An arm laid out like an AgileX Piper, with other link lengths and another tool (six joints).
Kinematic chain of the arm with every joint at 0, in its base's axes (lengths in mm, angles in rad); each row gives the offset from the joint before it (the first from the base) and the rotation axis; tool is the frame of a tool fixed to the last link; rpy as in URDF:
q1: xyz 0 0 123 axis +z
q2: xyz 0 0 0 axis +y
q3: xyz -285.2 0 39 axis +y
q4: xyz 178.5 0 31.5 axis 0.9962 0 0.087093
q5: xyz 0 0 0 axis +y
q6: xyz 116.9 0 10.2 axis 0.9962 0 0.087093
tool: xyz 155.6 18 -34.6 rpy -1.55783 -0.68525 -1.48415
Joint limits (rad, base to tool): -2.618..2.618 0..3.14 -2.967..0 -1.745..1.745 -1.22..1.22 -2.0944..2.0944
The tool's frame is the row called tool.
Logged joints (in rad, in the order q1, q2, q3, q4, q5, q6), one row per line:
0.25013 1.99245 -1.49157 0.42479 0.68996 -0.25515
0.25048 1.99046 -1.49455 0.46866 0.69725 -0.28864
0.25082 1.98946 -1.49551 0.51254 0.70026 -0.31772
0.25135 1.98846 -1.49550 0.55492 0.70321 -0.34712
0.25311 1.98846 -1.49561 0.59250 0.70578 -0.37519
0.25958 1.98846 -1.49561 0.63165 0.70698 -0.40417
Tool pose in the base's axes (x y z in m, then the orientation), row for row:
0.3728 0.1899 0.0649 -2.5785 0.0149 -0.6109
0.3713 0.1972 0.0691 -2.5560 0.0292 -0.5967
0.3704 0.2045 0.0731 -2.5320 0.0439 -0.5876
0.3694 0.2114 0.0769 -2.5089 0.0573 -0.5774
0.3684 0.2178 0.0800 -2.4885 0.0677 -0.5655
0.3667 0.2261 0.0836 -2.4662 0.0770 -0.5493
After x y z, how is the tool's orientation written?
As angles about the fixed x, y, z axes (roll, pitch, yaw), in radians.
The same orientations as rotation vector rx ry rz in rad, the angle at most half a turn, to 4 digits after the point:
-2.4708 0.7850 -0.2071
-2.4502 0.7653 -0.1916
-2.4262 0.7524 -0.1780
-2.4036 0.7385 -0.1653
-2.3850 0.7227 -0.1544
-2.3662 0.7014 -0.1435

